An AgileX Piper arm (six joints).
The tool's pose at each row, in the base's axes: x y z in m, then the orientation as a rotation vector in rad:
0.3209 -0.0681 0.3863 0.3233 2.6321 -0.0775
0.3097 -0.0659 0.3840 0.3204 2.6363 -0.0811
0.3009 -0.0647 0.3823 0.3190 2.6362 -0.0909
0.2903 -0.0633 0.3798 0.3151 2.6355 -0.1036
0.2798 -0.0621 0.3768 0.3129 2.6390 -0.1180
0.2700 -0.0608 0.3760 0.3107 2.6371 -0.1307
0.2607 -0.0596 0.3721 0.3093 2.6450 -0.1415
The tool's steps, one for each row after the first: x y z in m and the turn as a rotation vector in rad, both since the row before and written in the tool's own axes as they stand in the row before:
0.0111 -0.0006 -0.0034 0.0023 0.0036 -0.0031
0.0086 -0.0009 -0.0026 0.0067 -0.0008 -0.0027
0.0106 -0.0012 -0.0028 0.0082 -0.0019 -0.0049
0.0107 -0.0013 -0.0023 0.0100 0.0025 -0.0045
0.0091 -0.0011 -0.0039 0.0085 -0.0027 -0.0035
0.0101 -0.0009 -0.0009 0.0079 0.0072 -0.0039

